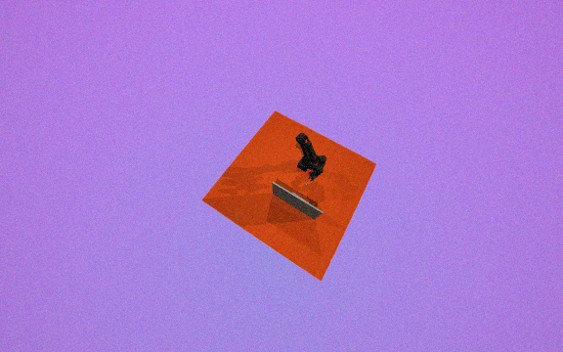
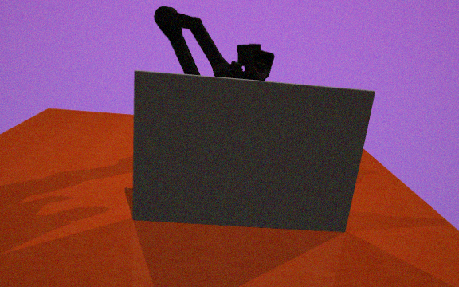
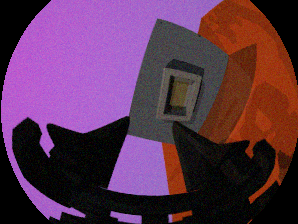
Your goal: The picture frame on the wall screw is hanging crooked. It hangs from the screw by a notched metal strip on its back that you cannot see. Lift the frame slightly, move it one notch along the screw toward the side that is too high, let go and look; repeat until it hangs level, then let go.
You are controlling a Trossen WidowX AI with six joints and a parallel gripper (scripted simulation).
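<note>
My gripper tip is now 190 mm short of the picture frame, 40 mm to the left of it and 90 mm above it. Also, from my gripper tip: grey wall panel 200 mm ahead, 60 mm to the right, 100 mm below.
</note>
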